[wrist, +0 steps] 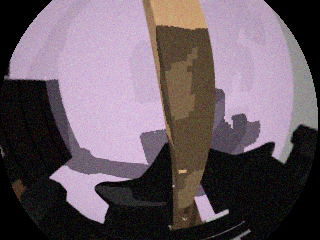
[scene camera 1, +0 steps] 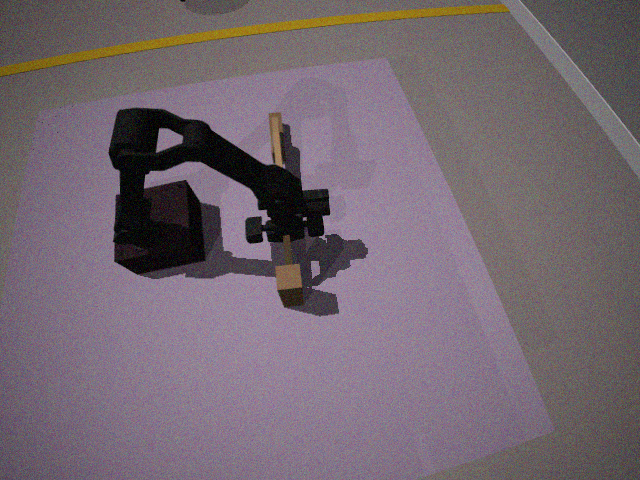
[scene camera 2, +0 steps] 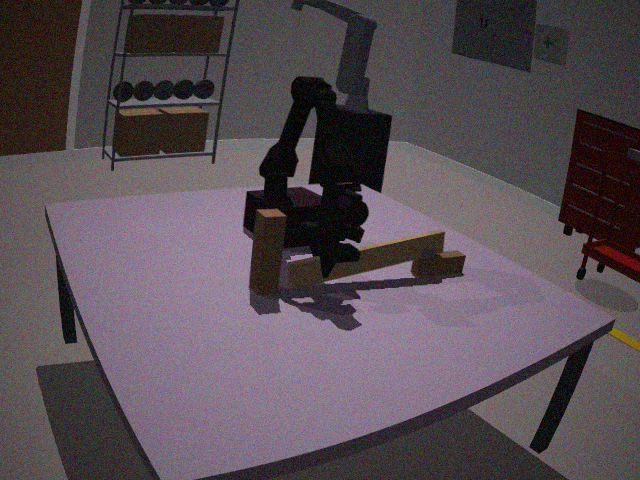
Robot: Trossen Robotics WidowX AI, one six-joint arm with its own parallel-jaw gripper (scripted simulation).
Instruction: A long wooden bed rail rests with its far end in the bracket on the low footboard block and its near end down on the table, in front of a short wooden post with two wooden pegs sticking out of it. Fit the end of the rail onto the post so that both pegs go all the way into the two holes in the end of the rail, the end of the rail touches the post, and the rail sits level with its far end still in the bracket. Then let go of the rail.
Labels:
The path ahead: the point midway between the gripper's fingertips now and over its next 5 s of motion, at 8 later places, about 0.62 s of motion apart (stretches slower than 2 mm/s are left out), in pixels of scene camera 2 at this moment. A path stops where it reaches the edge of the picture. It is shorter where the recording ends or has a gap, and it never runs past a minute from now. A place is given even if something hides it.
My gripper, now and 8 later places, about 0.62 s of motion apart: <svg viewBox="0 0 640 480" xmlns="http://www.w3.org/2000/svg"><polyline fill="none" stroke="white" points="323,275 322,274 322,271 323,268 323,264 324,261 325,259 325,260 325,259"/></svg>

